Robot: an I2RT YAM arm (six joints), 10 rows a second.
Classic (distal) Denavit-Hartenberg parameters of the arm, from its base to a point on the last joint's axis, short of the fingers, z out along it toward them. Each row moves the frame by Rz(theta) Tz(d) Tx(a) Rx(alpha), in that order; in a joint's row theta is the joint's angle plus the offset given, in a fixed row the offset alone. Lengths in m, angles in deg.
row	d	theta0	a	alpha
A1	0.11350	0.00	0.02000	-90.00
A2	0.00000	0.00	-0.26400	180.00
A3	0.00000	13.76	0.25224	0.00
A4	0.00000	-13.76	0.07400	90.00
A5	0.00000	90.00	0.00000	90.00
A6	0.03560	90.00	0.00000	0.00
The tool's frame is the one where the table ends.
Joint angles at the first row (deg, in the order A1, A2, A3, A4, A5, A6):
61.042 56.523 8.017 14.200 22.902 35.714
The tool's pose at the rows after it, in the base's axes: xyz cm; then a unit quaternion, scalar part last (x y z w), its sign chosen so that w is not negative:
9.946, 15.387, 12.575, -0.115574, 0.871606, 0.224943, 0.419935
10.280, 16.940, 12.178, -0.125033, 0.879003, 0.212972, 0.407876
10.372, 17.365, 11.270, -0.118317, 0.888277, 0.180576, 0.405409
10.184, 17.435, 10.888, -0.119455, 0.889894, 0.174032, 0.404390
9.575, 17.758, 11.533, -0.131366, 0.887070, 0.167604, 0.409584
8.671, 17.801, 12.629, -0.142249, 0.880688, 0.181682, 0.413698
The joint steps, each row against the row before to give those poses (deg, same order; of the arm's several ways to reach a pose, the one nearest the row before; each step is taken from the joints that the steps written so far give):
0.083 6.838 1.926 3.403 -1.847 -0.557
1.430 6.922 3.027 1.360 0.631 0.615
0.824 4.473 1.004 -0.053 3.082 1.233
0.703 1.230 -0.177 0.505 0.848 0.435
2.270 -2.032 1.047 -3.637 1.956 -0.019
2.568 -4.513 0.402 -3.812 0.739 0.403

